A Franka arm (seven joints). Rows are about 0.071 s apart.
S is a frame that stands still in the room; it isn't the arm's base.
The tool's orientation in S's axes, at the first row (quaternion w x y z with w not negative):
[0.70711 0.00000 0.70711 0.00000]
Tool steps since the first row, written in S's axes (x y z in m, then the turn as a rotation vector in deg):
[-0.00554 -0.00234 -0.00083 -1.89 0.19 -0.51]
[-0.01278 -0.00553 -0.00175 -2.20 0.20 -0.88]
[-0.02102 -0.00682 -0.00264 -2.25 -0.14 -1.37]
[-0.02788 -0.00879 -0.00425 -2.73 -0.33 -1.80]
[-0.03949 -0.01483 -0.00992 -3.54 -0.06 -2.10]
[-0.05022 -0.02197 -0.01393 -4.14 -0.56 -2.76]
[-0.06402 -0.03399 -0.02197 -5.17 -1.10 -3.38]
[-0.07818 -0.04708 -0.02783 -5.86 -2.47 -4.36]
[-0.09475 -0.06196 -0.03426 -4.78 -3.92 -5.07]
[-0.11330 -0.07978 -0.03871 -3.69 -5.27 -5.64]
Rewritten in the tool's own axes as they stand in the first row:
[0.00083 -0.00234 -0.00554 0.51 0.19 -1.89]
[0.00175 -0.00553 -0.01278 0.88 0.20 -2.20]
[0.00264 -0.00682 -0.02102 1.37 -0.14 -2.25]
[0.00425 -0.00879 -0.02788 1.80 -0.33 -2.73]
[0.00992 -0.01483 -0.03949 2.10 -0.06 -3.54]
[0.01393 -0.02197 -0.05022 2.76 -0.56 -4.14]
[0.02197 -0.03399 -0.06402 3.38 -1.10 -5.17]
[0.02783 -0.04708 -0.07818 4.36 -2.47 -5.86]
[0.03426 -0.06196 -0.09475 5.07 -3.92 -4.78]
[0.03871 -0.07978 -0.11330 5.64 -5.27 -3.69]

